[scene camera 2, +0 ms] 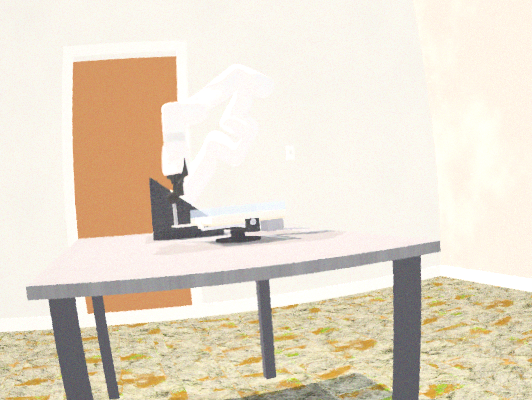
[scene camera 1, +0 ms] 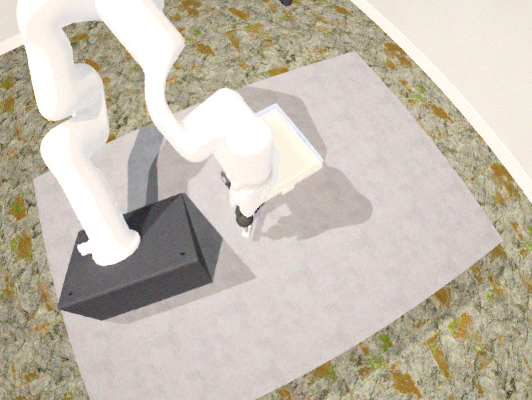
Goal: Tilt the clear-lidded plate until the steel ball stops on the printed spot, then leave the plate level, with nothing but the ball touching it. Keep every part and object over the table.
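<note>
The square cream plate (scene camera 1: pixel 296 150) (scene camera 2: pixel 240 218) with its clear lid sits on a black pivot stand (scene camera 2: pixel 237 237) at the middle of the table. It looks close to level in the scene camera 2 view. A thin post (scene camera 1: pixel 256 225) (scene camera 2: pixel 174 213) with a black knob (scene camera 1: pixel 243 220) stands at the plate's near-left corner. My gripper (scene camera 1: pixel 244 213) (scene camera 2: pixel 177 191) is shut and empty, points straight down and sits right on top of the knob. My wrist covers the left half of the plate, so the steel ball and the printed spot are hidden.
The black robot base block (scene camera 1: pixel 141 258) (scene camera 2: pixel 160 215) stands left of the plate. The grey table (scene camera 1: pixel 344 258) (scene camera 2: pixel 214 275) ends a good way right of and in front of the plate. An orange door (scene camera 2: pixel 124 146) is behind.
</note>
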